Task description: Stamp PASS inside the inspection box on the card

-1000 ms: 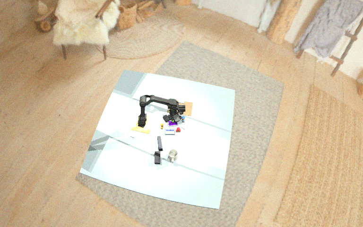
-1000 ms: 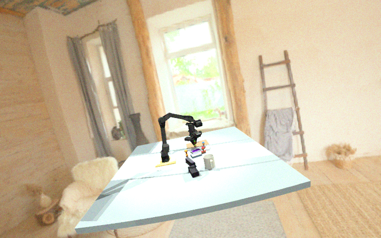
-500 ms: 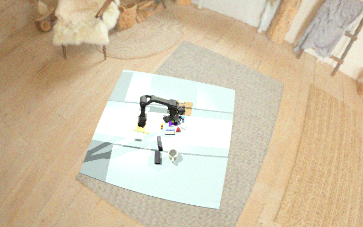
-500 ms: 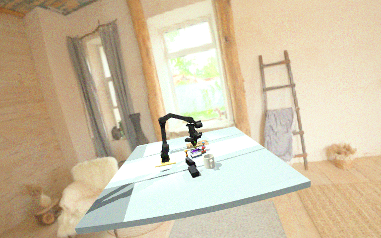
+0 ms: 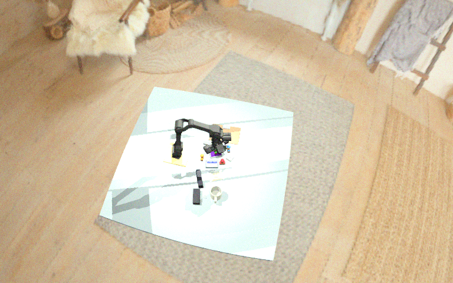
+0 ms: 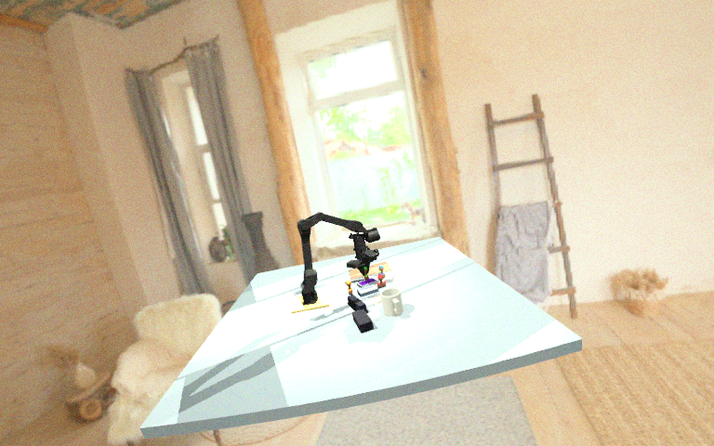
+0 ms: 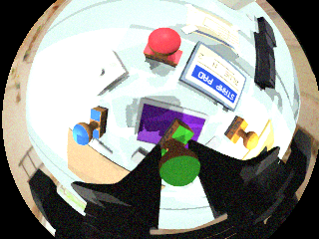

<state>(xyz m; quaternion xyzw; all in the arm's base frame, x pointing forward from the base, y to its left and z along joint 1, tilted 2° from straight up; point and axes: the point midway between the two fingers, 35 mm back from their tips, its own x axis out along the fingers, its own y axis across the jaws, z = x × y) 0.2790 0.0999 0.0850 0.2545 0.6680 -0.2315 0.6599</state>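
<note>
The purple ink pad is 50 mm below my gripper tip. Also, from my gripper tip: green-knobbed stamp: right at my gripper tip; then blue-knobbed stamp: 80 mm ahead, 60 mm to the left, 30 mm below; then red-knobbed stamp: 70 mm ahead, 60 mm to the right, 30 mm below.
</note>
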